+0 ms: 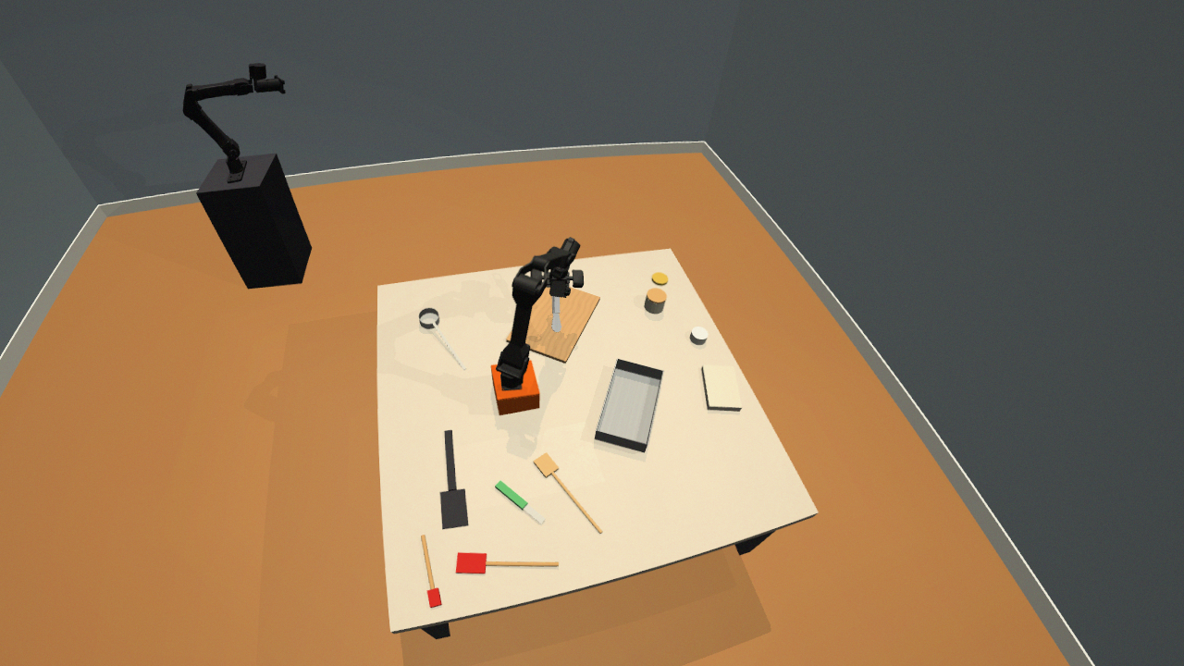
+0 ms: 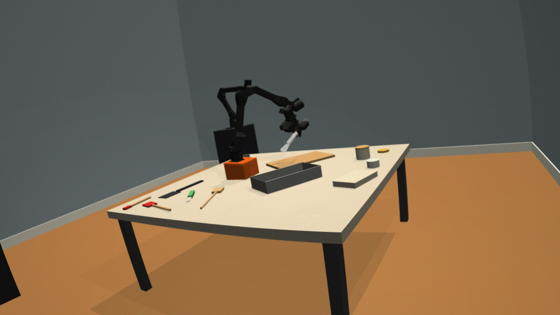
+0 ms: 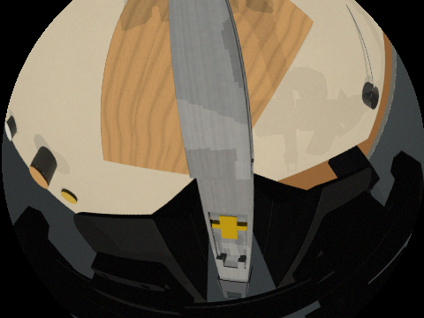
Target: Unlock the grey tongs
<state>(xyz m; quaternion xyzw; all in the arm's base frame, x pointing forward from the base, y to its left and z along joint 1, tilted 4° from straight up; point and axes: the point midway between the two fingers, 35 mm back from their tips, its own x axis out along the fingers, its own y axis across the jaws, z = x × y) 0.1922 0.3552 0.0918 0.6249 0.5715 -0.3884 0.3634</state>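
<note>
The yellow lock piece is 40 mm above my gripper tip and 10 mm to the right of it. The rest, counted from my gripper tip: wooden board 140 mm below, 30 mm to the right; lidded jar 410 mm ahead, 110 mm below, 10 mm to the right; roasting tin 470 mm to the right, 190 mm ahead, 120 mm below.
</note>
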